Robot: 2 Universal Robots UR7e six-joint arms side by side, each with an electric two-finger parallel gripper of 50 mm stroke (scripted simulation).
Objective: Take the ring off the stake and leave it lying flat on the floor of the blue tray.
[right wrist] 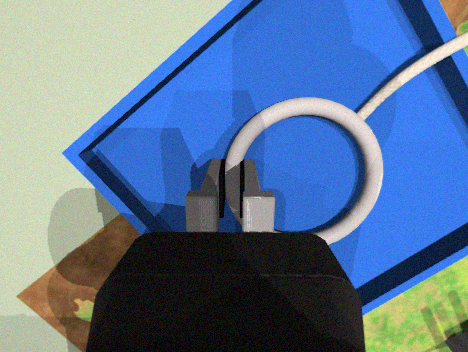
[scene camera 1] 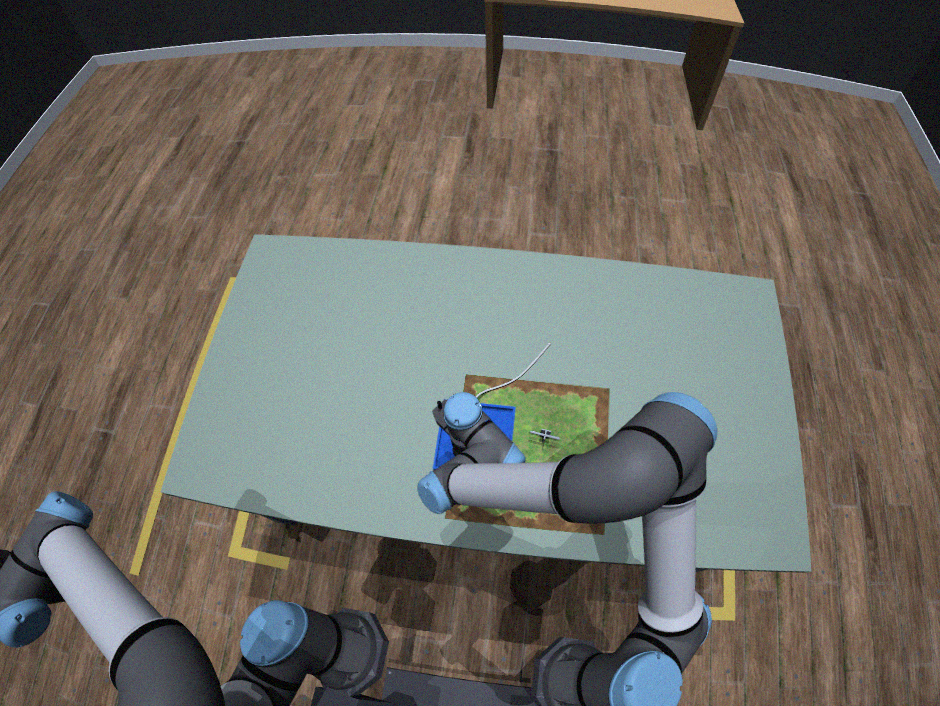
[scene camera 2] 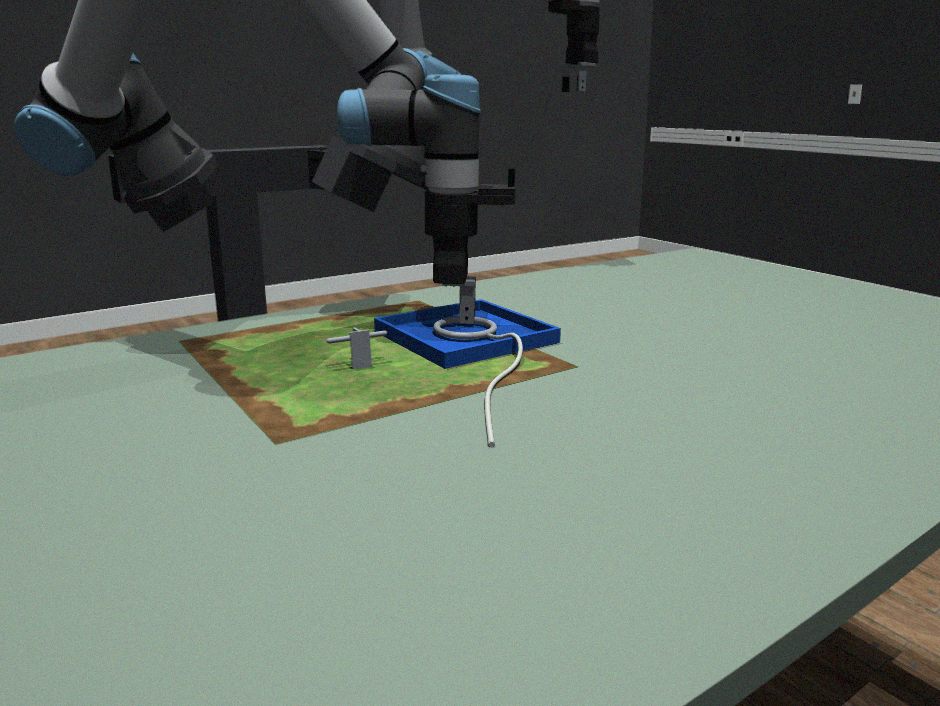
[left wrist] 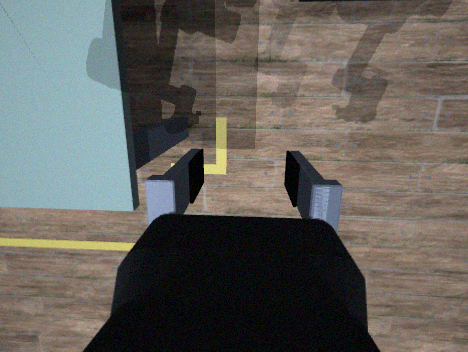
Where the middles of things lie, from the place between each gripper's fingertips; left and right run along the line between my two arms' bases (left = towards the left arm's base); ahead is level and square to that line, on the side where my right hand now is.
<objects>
The grey ring (scene camera 2: 437, 326) is 30 mm to the right of my right hand (scene camera 2: 467, 321), 30 mm ahead of it and 10 mm below it. Also, from my right hand: grey stake (scene camera 2: 359, 340) (210 mm to the right, 60 mm ahead); blue tray (scene camera 2: 413, 330) (30 mm to the right, 30 mm ahead, 20 mm below).
Now: the grey ring 52 cm ahead of my left hand (scene camera 2: 572, 91), 66 cm to the right of it and 36 cm below it. The rest, counted from my left hand: grey stake: 55 cm ahead, 84 cm to the right, 35 cm below; blue tray: 52 cm ahead, 66 cm to the right, 37 cm below.
</objects>
